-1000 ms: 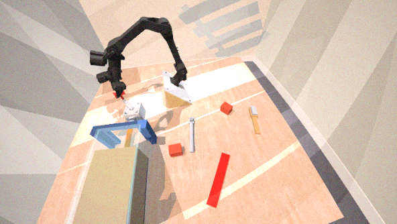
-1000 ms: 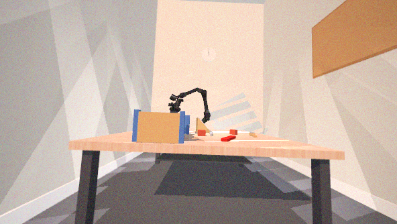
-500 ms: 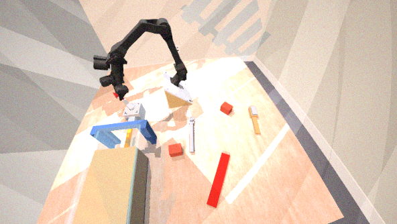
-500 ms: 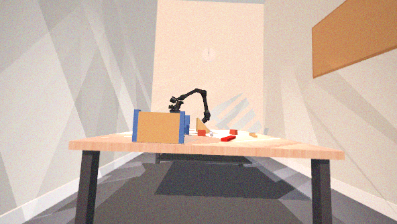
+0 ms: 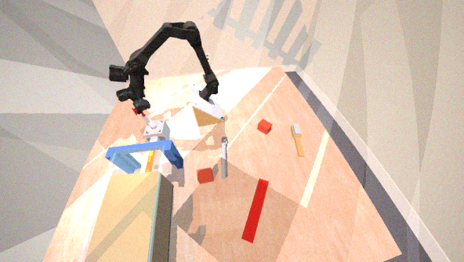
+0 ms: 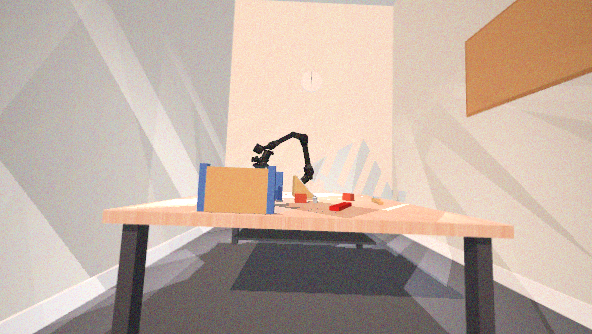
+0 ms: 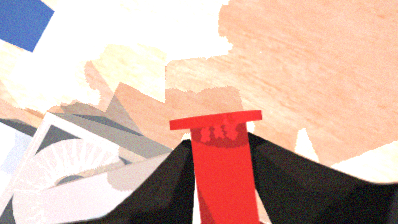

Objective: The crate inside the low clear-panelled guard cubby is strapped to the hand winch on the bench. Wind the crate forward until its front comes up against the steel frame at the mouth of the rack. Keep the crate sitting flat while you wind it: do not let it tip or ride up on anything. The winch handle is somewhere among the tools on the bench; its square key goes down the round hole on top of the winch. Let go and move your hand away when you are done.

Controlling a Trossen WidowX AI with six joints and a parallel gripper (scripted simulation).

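Now: the grey crank arm 40 mm to the left of my gripper tip, 30 mm below it and 20 mm ahead of it. Also, from my gripper tip: blue steel frame: 230 mm ahead, 60 mm to the left, 30 mm below; grey winch: 100 mm below, 70 mm to the left, 60 mm ahead; red grip: 10 mm to the left, 10 mm behind.
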